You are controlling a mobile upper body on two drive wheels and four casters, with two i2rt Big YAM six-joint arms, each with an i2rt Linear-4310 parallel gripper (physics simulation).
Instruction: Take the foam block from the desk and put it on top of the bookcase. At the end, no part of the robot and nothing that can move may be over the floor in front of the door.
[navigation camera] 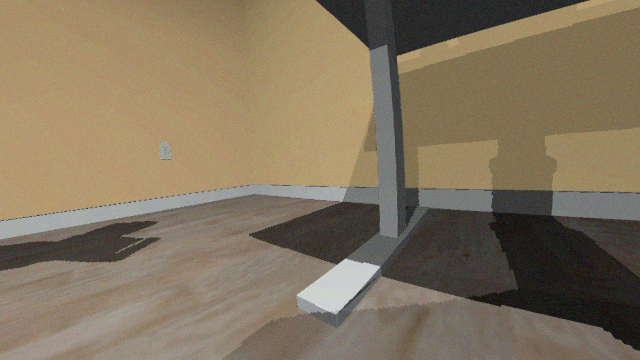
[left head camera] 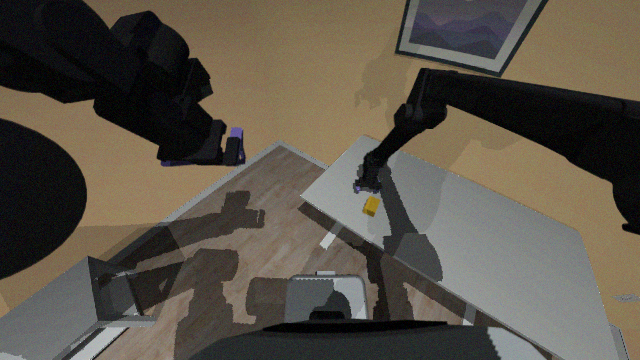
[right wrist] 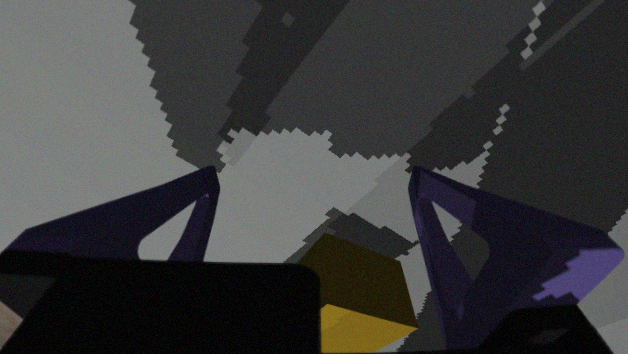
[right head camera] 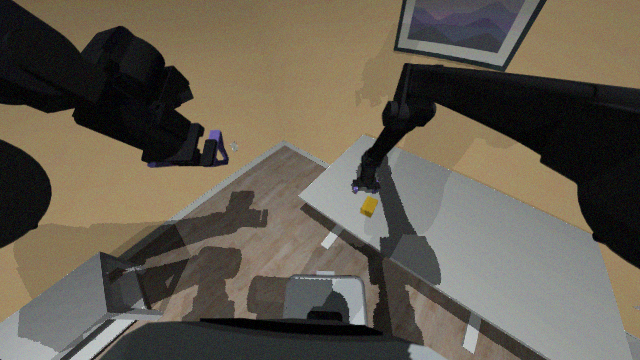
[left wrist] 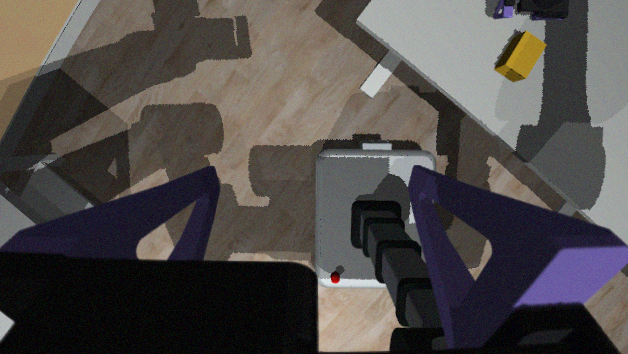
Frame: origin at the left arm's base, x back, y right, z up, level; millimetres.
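Seen in the pictures: left gripper, fingertip midpoint: (left head camera: 222, 160) (right head camera: 207, 161) (left wrist: 313, 176); right gripper, fingertip midpoint: (left head camera: 365, 192) (right wrist: 313, 176) (right head camera: 364, 193) (left wrist: 513, 16).
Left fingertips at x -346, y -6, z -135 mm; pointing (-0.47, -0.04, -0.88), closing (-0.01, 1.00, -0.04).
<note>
A point is followed by its place in that frame.
The yellow foam block (left head camera: 371, 206) @(x -550, y 455, z -645 mm) (right head camera: 369, 206) @(x -552, y 458, z -645 mm) (left wrist: 521, 56) @(x -561, y 452, z -645 mm) (right wrist: 367, 275) @(x -605, y 484, z -669 mm) lies on the light grey desk (left head camera: 500, 260) @(x -246, y 1068, z -690 mm) (right head camera: 500, 260) @(x -267, y 1057, z -690 mm) (left wrist: 450, 50) @(x -583, y 304, z -690 mm) (right wrist: 65, 100) @(x -703, y 342, z -690 mm), near its left end. My right gripper (left head camera: 367, 189) @(x -665, y 453, z -684 mm) (right head camera: 365, 189) @(x -665, y 453, z -684 mm) (left wrist: 513, 16) @(x -665, y 453, z -684 mm) (right wrist: 313, 176) @(x -665, y 453, z -684 mm) is open and empty beside the block, on its far side in the head views. In the right wrist view the block shows low, partly hidden by the dark gripper body. My left gripper (left head camera: 204, 164) (right head camera: 189, 165) (left wrist: 313, 176) @(x -346, y -6, z -135 mm) is open and empty, away from the desk. A grey open-sided unit (left head camera: 50, 300) @(x 8, y -1556, z -960 mm) (right head camera: 65, 295) @(x 27, y -1539, z -959 mm), apparently the bookcase, stands at lower left.
The robot's light grey base (left head camera: 302, 300) @(x -163, y 73, z -1150 mm) (right head camera: 302, 300) @(x -160, y 83, z -1150 mm) (left wrist: 335, 200) @(x -103, y 50, z -1150 mm) stands close to the desk's edge. A framed picture (left head camera: 455, 30) @(x -1072, y 846, z 50 mm) (right head camera: 455, 25) @(x -1071, y 849, z 45 mm) hangs on the wall behind the desk. The navigation camera shows a desk leg (navigation camera: 387, 150) @(x -839, y 395, z -1155 mm) with its foot (navigation camera: 340, 285). I cannot make out the door.
</note>
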